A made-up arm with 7 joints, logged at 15 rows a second.
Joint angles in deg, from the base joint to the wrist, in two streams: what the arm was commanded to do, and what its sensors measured. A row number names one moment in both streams.
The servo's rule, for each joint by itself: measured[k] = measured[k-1] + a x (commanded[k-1-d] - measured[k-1]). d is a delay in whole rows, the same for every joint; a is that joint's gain. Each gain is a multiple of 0.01, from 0.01 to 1. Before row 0 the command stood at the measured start. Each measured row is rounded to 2 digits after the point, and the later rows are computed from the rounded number. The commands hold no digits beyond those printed.
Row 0, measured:
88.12, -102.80, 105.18, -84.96, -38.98, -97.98, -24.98
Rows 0 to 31, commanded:
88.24, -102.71, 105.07, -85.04, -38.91, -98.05, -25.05
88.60, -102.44, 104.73, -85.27, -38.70, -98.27, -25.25
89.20, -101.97, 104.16, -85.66, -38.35, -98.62, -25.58
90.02, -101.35, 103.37, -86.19, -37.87, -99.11, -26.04
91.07, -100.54, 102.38, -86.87, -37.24, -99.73, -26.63
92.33, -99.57, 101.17, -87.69, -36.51, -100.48, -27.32
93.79, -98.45, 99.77, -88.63, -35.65, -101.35, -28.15
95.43, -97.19, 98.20, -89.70, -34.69, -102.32, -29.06
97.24, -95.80, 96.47, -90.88, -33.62, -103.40, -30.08
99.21, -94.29, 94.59, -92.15, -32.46, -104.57, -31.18
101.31, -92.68, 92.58, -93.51, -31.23, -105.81, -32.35
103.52, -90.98, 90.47, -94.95, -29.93, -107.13, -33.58
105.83, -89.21, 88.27, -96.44, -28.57, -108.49, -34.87
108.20, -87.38, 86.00, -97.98, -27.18, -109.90, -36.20
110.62, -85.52, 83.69, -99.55, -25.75, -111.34, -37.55
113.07, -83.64, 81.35, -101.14, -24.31, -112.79, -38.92
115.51, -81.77, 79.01, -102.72, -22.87, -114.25, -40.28
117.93, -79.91, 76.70, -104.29, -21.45, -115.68, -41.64
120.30, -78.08, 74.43, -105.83, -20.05, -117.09, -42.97
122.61, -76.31, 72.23, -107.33, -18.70, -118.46, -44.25
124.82, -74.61, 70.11, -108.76, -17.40, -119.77, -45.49
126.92, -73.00, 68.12, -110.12, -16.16, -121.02, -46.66
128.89, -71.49, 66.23, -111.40, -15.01, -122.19, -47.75
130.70, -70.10, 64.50, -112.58, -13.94, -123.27, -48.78
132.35, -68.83, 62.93, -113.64, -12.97, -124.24, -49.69
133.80, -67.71, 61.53, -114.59, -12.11, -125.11, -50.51
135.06, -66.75, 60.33, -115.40, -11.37, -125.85, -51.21
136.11, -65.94, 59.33, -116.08, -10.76, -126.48, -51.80
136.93, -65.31, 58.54, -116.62, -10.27, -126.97, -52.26
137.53, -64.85, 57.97, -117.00, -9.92, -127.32, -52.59
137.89, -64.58, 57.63, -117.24, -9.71, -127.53, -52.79
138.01, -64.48, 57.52, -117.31, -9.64, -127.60, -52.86
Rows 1 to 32, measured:
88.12, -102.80, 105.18, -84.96, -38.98, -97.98, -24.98
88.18, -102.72, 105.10, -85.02, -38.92, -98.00, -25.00
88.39, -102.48, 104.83, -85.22, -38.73, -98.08, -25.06
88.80, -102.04, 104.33, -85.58, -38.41, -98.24, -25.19
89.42, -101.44, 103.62, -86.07, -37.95, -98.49, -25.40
90.26, -100.66, 102.70, -86.72, -37.35, -98.85, -25.71
91.32, -99.71, 101.57, -87.51, -36.64, -99.32, -26.11
92.58, -98.61, 100.24, -88.42, -35.80, -99.91, -26.62
94.03, -97.37, 98.73, -89.46, -34.86, -100.61, -27.23
95.67, -96.00, 97.06, -90.61, -33.81, -101.42, -27.94
97.48, -94.51, 95.23, -91.86, -32.66, -102.33, -28.75
99.43, -92.92, 93.27, -93.20, -31.44, -103.34, -29.65
101.52, -91.23, 91.20, -94.62, -30.16, -104.44, -30.63
103.72, -89.47, 89.03, -96.09, -28.81, -105.61, -31.69
106.00, -87.65, 86.79, -97.62, -27.42, -106.85, -32.82
108.36, -85.80, 84.50, -99.18, -26.00, -108.15, -34.00
110.76, -83.92, 82.17, -100.77, -24.56, -109.50, -35.23
113.18, -82.05, 79.83, -102.35, -23.12, -110.88, -36.49
115.60, -80.19, 77.51, -103.92, -21.70, -112.27, -37.78
118.00, -78.35, 75.23, -105.47, -20.30, -113.67, -39.08
120.35, -76.58, 73.01, -106.98, -18.94, -115.06, -40.37
122.63, -74.87, 70.86, -108.42, -17.63, -116.43, -41.65
124.82, -73.24, 68.83, -109.80, -16.38, -117.76, -42.90
126.90, -71.72, 66.91, -111.10, -15.22, -119.04, -44.11
128.84, -70.31, 65.13, -112.30, -14.13, -120.27, -45.28
130.63, -69.02, 63.50, -113.39, -13.14, -121.42, -46.38
132.25, -67.88, 62.04, -114.36, -12.26, -122.49, -47.41
133.68, -66.90, 60.77, -115.20, -11.50, -123.46, -48.36
134.92, -66.06, 59.70, -115.91, -10.87, -124.34, -49.22
135.95, -65.41, 58.84, -116.49, -10.36, -125.10, -49.98
136.76, -64.92, 58.20, -116.90, -9.99, -125.74, -50.63
137.34, -64.62, 57.78, -117.18, -9.75, -126.26, -51.17
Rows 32 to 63, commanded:
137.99, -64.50, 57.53, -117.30, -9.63, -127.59, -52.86
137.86, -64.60, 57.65, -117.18, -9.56, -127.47, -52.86
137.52, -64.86, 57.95, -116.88, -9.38, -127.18, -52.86
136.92, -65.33, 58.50, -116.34, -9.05, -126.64, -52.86
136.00, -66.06, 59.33, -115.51, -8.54, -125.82, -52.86
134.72, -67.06, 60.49, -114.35, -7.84, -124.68, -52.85
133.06, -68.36, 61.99, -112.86, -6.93, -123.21, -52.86
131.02, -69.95, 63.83, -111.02, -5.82, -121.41, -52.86
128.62, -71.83, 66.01, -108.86, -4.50, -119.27, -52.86
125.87, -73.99, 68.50, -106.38, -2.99, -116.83, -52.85
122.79, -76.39, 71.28, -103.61, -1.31, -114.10, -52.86
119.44, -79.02, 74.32, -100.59, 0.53, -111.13, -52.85
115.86, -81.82, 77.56, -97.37, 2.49, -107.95, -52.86
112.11, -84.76, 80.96, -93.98, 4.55, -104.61, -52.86
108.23, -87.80, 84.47, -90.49, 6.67, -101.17, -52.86
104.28, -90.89, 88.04, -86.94, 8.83, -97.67, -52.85
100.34, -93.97, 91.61, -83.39, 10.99, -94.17, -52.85
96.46, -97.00, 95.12, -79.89, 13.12, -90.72, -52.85
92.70, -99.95, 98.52, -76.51, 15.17, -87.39, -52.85
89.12, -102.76, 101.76, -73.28, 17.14, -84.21, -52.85
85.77, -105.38, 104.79, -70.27, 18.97, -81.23, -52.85
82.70, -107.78, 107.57, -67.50, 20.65, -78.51, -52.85
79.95, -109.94, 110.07, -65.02, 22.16, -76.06, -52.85
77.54, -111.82, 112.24, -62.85, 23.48, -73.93, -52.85
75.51, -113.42, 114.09, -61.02, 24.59, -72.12, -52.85
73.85, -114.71, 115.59, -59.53, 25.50, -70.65, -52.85
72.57, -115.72, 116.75, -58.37, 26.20, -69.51, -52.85
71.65, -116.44, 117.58, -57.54, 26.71, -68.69, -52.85
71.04, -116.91, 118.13, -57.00, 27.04, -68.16, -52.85
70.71, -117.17, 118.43, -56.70, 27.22, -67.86, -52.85
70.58, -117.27, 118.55, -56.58, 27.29, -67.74, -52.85
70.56, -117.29, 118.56, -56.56, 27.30, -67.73, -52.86
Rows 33 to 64, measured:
137.68, -64.50, 57.59, -117.29, -9.66, -126.65, -51.59
137.84, -64.50, 57.55, -117.30, -9.63, -126.92, -51.91
137.85, -64.59, 57.62, -117.20, -9.57, -127.08, -52.15
137.68, -64.82, 57.86, -116.94, -9.41, -127.11, -52.33
137.29, -65.26, 58.33, -116.45, -9.10, -126.97, -52.46
136.63, -65.96, 59.07, -115.69, -8.62, -126.64, -52.56
135.66, -66.92, 60.12, -114.60, -7.96, -126.07, -52.63
134.33, -68.17, 61.50, -113.19, -7.08, -125.24, -52.69
132.64, -69.72, 63.22, -111.43, -6.01, -124.13, -52.73
130.59, -71.56, 65.28, -109.35, -4.73, -122.72, -52.76
128.18, -73.67, 67.66, -106.94, -3.25, -121.01, -52.78
125.43, -76.04, 70.34, -104.24, -1.60, -119.01, -52.80
122.38, -78.63, 73.29, -101.28, 0.21, -116.72, -52.81
119.05, -81.41, 76.45, -98.11, 2.15, -114.18, -52.82
115.51, -84.32, 79.79, -94.76, 4.19, -111.40, -52.83
111.80, -87.35, 83.25, -91.30, 6.30, -108.43, -52.84
107.96, -90.43, 86.79, -87.77, 8.45, -105.31, -52.84
104.07, -93.51, 90.36, -84.22, 10.61, -102.08, -52.84
100.19, -96.55, 93.88, -80.71, 12.74, -98.79, -52.84
96.37, -99.51, 97.31, -77.31, 14.81, -95.48, -52.84
92.67, -102.34, 100.60, -74.05, 16.79, -92.21, -52.84
89.15, -104.98, 103.70, -70.99, 18.64, -89.03, -52.84
85.86, -107.42, 106.56, -68.16, 20.35, -85.98, -52.84
82.85, -109.61, 109.16, -65.62, 21.89, -83.10, -52.84
80.14, -111.53, 111.44, -63.38, 23.24, -80.44, -52.84
77.78, -113.17, 113.40, -61.47, 24.39, -78.03, -52.84
75.78, -114.51, 115.02, -59.90, 25.33, -75.89, -52.84
74.14, -115.56, 116.30, -58.66, 26.07, -74.04, -52.84
72.87, -116.33, 117.25, -57.75, 26.61, -72.49, -52.84
71.94, -116.83, 117.90, -57.14, 26.98, -71.23, -52.84
71.31, -117.13, 118.29, -56.78, 27.18, -70.25, -52.84
70.94, -117.25, 118.48, -56.62, 27.27, -69.52, -52.84

